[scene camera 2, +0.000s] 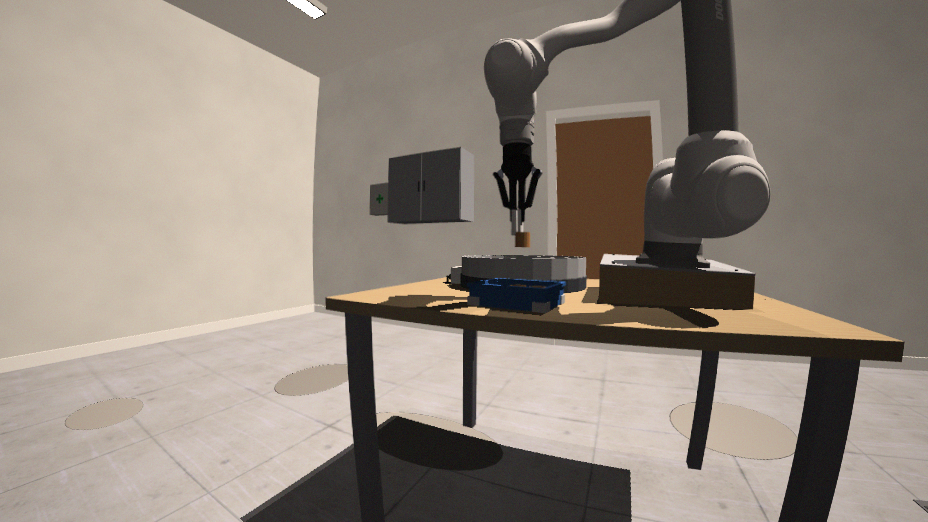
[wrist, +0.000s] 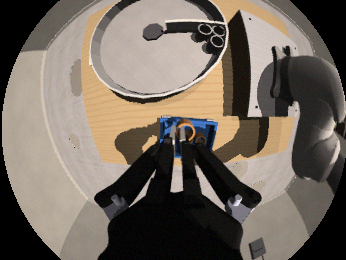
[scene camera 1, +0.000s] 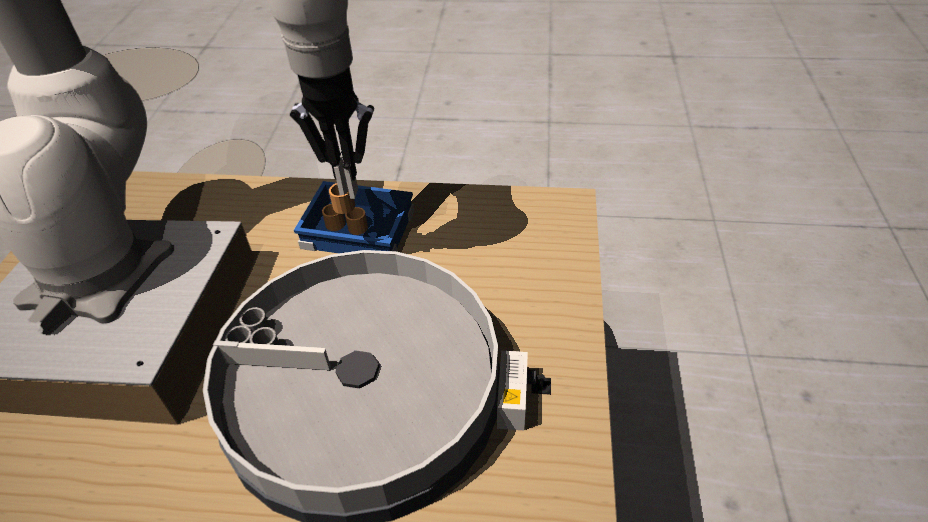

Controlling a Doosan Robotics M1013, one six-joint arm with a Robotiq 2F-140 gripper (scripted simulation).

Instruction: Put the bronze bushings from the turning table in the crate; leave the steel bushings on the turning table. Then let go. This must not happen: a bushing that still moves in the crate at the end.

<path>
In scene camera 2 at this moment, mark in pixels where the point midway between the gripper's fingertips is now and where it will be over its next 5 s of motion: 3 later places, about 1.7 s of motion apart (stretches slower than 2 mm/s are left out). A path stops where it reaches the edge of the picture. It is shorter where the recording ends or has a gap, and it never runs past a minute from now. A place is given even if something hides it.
My gripper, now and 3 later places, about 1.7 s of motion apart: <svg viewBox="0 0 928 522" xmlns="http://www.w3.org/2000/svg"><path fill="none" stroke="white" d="M517 235L493 264L493 284L493 265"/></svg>
</path>
